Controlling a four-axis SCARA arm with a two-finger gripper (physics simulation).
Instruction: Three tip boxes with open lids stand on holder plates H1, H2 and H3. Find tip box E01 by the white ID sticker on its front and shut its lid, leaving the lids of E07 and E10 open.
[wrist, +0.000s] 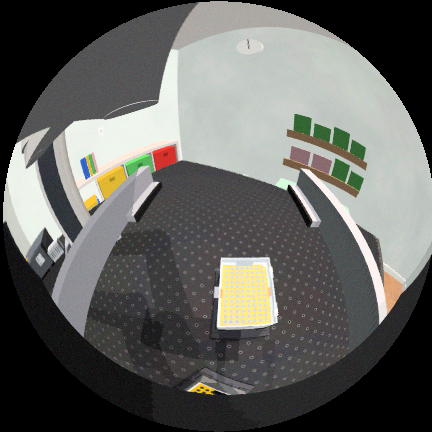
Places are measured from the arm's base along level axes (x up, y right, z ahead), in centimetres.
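Pixels of known places: gripper, between the fingertips: (223, 172).
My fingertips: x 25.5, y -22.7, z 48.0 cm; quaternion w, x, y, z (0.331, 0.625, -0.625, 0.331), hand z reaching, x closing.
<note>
Ahead of a thing's pixels: the offset from my fingertips to its top centre. "*": to the spot under its first point. Level surfaces: height alone.
A tip box {dx -16.5, dy -0.2, dz +4.3 cm} (246, 295) with a yellow, many-holed rack stands on a dark holder plate {* dx -23.4, dy +8.0, dz +4.6 cm} (215, 332), right of centre in the lower part of the wrist view. A pale, see-through lid lies flat over its rack. Its ID sticker cannot be read. My gripper (223, 172) is open and empty, its two fingers wide apart; in the view the box shows below the fingertips, apart from them. Part of a second tip box {* dx -18.5, dy +18.2, dz +10.4 cm} (202, 388) with a brighter yellow rack shows at the bottom edge; its lid state and sticker cannot be made out. A third tip box does not show.
The dark, dotted table top {dx -24.2 cm} (225, 225) stretches around the box. Low shelving with yellow, green and red (164, 157) bins stands at the back left. Wall shelves (325, 145) with green boxes are at the right. A dark arm part (110, 60) fills the upper left.
</note>
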